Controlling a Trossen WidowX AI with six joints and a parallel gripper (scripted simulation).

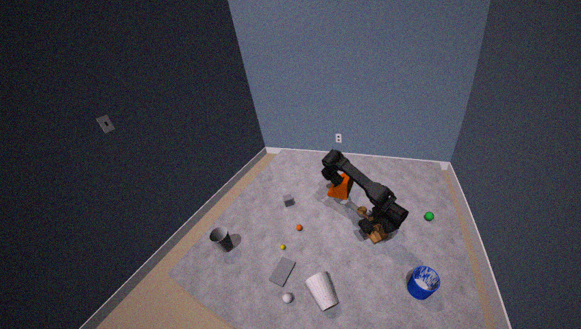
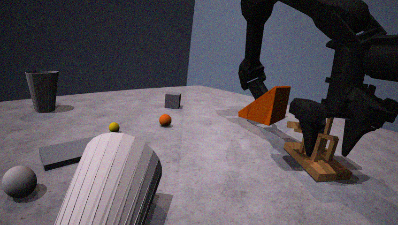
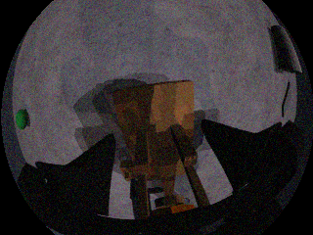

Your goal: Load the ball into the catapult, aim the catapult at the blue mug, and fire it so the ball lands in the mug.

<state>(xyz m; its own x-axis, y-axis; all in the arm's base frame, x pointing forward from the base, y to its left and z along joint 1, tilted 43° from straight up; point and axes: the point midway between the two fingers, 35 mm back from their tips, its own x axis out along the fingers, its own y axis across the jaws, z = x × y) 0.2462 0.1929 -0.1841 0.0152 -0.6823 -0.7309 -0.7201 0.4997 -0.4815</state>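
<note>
Now: the orange ball 37 cm to the right of my gripper tip, 10 cm ahead of it and 2 cm below it. Round my gripper tip: green ball: 24 cm to the left, 17 cm behind, 1 cm below; blue mug: 20 cm to the left, 20 cm ahead; wooden catapult: 6 cm behind, 5 cm to the right, 2 cm above.
</note>
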